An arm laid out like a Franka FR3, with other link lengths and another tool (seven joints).
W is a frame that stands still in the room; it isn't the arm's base.
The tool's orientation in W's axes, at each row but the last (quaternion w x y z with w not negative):
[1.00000, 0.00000, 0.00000, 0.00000]
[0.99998, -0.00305, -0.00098, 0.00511]
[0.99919, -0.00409, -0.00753, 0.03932]
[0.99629, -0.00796, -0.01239, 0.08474]
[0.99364, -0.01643, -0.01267, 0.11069]
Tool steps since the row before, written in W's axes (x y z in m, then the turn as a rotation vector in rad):
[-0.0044, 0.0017, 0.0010, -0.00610, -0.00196, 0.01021]
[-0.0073, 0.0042, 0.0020, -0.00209, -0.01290, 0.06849]
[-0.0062, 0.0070, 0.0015, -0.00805, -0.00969, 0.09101]
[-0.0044, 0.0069, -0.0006, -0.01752, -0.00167, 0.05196]
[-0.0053, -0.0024, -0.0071, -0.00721, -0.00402, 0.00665]
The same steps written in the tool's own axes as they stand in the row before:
[-0.0044, 0.0017, 0.0010, -0.00610, -0.00196, 0.01021]
[-0.0073, 0.0043, 0.0020, -0.00209, -0.01330, 0.06841]
[-0.0056, 0.0075, 0.0016, -0.00745, -0.00983, 0.09105]
[-0.0032, 0.0076, -0.0004, -0.01633, 0.00038, 0.05237]
[-0.0059, -0.0009, -0.0070, -0.00777, -0.00257, 0.00673]

